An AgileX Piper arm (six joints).
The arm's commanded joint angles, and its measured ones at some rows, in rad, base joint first. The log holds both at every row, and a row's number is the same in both.
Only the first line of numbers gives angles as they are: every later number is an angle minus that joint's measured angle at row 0.
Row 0, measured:
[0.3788 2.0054 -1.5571 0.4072 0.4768 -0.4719]
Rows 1 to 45, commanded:
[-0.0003 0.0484 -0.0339 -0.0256 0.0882 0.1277]
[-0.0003 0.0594 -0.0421 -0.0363 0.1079 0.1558]
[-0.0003 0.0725 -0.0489 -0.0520 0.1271 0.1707]
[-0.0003 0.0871 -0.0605 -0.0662 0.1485 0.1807]
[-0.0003 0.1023 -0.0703 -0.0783 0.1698 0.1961]
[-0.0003 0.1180 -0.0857 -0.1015 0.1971 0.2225]
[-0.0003 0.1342 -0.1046 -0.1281 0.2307 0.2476]
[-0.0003 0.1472 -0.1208 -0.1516 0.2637 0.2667]
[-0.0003 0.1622 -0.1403 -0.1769 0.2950 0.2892]
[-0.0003 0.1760 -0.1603 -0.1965 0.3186 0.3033]
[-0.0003 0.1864 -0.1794 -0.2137 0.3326 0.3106]
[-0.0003 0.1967 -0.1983 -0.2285 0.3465 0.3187]
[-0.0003 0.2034 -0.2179 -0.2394 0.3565 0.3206]
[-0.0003 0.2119 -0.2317 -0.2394 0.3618 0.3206]
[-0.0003 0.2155 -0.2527 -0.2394 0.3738 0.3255]
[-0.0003 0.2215 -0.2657 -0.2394 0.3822 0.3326]
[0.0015 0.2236 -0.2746 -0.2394 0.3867 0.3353]
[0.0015 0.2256 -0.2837 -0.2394 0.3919 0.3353]
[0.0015 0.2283 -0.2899 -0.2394 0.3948 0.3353]
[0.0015 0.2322 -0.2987 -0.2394 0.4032 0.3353]
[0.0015 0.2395 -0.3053 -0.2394 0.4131 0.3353]
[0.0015 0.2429 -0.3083 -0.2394 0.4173 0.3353]
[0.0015 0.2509 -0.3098 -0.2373 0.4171 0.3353]
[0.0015 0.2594 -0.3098 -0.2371 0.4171 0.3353]
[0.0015 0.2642 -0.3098 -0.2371 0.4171 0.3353]
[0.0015 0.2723 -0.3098 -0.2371 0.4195 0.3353]
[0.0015 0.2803 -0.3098 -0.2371 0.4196 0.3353]
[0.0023 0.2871 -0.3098 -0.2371 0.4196 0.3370]
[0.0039 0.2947 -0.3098 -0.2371 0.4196 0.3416]
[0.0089 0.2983 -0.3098 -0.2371 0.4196 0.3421]
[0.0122 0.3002 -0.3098 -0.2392 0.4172 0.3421]
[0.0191 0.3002 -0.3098 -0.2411 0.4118 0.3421]
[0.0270 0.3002 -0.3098 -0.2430 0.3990 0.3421]
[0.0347 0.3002 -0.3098 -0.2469 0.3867 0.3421]
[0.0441 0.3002 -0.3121 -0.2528 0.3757 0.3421]
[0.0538 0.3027 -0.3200 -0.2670 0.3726 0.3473]
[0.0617 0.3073 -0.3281 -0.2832 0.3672 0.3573]
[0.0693 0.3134 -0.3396 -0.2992 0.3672 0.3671]
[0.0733 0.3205 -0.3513 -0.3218 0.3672 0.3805]
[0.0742 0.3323 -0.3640 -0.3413 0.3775 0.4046]
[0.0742 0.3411 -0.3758 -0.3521 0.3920 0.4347]
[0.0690 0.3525 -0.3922 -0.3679 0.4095 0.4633]
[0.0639 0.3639 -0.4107 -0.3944 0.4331 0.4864]
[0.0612 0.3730 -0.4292 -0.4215 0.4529 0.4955]
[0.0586 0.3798 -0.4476 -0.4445 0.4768 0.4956]
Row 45, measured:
[0.0755 0.3490 -0.3857 -0.3463 0.4013 0.4418]
